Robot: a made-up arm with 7 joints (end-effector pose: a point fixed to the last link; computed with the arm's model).
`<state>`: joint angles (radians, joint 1 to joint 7).
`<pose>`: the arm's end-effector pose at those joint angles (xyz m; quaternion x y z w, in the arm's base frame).
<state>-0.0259 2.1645 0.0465 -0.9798 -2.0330 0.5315 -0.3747</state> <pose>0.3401 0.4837 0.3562 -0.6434 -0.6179 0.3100 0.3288</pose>
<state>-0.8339 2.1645 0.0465 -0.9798 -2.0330 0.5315 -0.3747</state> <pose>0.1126 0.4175 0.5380 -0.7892 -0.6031 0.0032 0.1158</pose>
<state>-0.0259 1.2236 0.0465 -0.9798 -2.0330 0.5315 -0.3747</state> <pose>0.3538 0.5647 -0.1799 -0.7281 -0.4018 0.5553 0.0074</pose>
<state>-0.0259 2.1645 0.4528 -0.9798 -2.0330 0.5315 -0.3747</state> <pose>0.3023 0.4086 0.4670 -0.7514 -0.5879 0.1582 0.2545</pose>
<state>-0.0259 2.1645 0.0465 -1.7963 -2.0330 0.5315 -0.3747</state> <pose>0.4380 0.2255 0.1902 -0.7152 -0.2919 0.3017 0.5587</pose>
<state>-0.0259 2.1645 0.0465 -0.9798 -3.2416 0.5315 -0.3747</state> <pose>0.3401 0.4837 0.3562 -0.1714 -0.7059 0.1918 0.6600</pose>
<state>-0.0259 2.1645 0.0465 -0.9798 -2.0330 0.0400 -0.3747</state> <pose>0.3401 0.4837 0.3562 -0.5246 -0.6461 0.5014 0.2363</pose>
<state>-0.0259 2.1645 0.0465 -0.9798 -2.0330 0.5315 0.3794</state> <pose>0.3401 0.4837 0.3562 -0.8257 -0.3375 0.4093 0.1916</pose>
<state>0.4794 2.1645 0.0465 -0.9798 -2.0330 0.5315 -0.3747</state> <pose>0.3795 0.5473 0.1816 -0.4974 -0.5760 0.4794 0.4370</pose>
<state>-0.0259 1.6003 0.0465 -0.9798 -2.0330 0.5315 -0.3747</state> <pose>0.3487 0.5943 0.0421 -0.7129 -0.5020 0.4691 0.1404</pose>
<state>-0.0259 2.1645 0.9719 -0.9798 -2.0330 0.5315 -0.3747</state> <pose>0.1833 0.3348 0.5751 -0.8438 -0.5148 -0.0445 0.1448</pose>
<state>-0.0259 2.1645 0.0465 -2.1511 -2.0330 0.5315 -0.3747</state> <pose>0.3990 0.1129 0.1108 -0.7098 -0.1317 0.2823 0.6318</pose>
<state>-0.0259 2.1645 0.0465 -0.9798 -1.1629 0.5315 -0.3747</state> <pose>0.3401 0.4837 0.3562 -0.8491 -0.4139 0.3281 0.0093</pose>
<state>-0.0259 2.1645 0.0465 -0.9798 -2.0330 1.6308 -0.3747</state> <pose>0.3401 0.4837 0.3562 -0.7623 -0.4263 -0.1666 0.4577</pose>
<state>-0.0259 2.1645 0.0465 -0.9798 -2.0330 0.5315 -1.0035</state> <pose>0.3401 0.4837 0.3562 -0.4208 -0.7865 0.1932 0.4086</pose>
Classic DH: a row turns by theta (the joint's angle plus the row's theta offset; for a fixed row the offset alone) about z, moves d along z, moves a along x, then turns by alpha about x. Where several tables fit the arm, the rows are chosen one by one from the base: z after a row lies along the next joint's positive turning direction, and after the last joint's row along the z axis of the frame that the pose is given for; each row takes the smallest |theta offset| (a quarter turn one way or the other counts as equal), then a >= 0, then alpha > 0; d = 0 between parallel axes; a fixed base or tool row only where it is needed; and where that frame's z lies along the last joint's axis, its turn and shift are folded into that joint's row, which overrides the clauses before.
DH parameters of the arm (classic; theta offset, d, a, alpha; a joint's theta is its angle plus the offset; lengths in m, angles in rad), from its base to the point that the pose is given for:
base (fixed): 0 0 0 -1.2217
joint 1: 1.5708 0 0 1.5708
joint 2: 1.2217 0 0 -1.5708
joint 3: -1.5708 -0.3331 0.0374 -1.5708
joint 4: 0 0 -0.0488 1.5708
joint 5: 0 -0.4028 0 -1.5708
joint 6: 0 0 0 1.5708
joint 7: 0 0 0 0

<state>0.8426 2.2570 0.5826 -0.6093 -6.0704 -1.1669 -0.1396</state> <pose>0.3856 0.5437 0.2925 0.4680 -0.3884 -0.7507 0.2581</pose>
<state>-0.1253 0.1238 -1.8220 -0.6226 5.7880 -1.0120 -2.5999</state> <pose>0.0202 -0.1378 -0.7135 -0.1984 0.6143 0.4045 0.6479</pose>
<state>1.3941 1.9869 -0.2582 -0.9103 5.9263 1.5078 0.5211</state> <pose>0.0145 0.6938 -0.0850 0.8250 0.4277 -0.3409 0.1427</pose>
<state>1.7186 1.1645 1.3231 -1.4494 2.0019 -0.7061 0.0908</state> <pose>-0.0063 0.6000 0.1056 0.3634 -0.8184 0.2498 0.3684</pose>
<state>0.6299 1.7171 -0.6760 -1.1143 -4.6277 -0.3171 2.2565</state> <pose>0.0359 0.6198 -0.2539 -0.1182 -0.4189 0.8394 0.3254</pose>
